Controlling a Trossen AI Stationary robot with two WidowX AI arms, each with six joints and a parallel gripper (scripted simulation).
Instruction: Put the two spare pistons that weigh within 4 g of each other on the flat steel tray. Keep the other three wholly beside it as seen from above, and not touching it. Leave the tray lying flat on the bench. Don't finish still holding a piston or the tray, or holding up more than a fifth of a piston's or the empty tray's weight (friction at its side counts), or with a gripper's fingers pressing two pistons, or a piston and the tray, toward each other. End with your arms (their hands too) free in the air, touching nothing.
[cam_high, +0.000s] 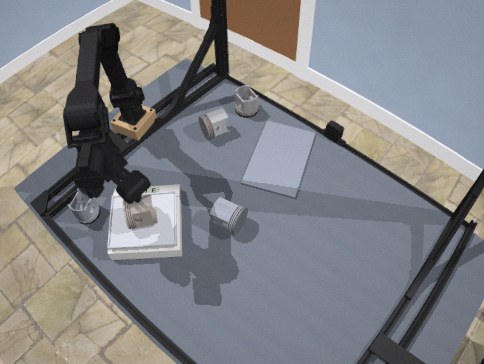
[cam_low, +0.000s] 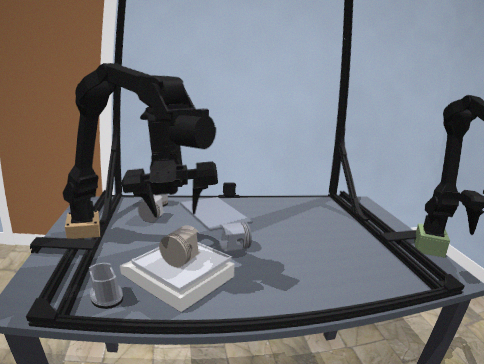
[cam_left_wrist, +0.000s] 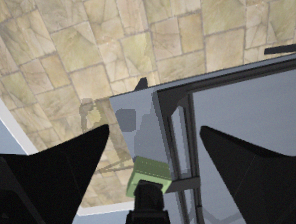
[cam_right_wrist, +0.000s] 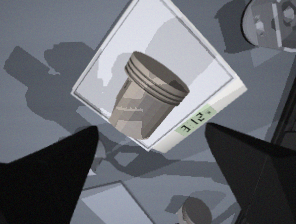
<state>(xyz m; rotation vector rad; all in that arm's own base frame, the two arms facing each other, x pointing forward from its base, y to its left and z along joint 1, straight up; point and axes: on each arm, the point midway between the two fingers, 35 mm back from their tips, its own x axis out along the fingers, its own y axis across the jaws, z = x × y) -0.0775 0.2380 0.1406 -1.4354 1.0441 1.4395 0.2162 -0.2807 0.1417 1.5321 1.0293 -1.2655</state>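
Right now my right hand is 110 mm above the tan piston and 10 mm to the right of it. The rest, counted from my right hand: flat steel tray 420 mm behind, 200 mm below, 70 mm to the left.
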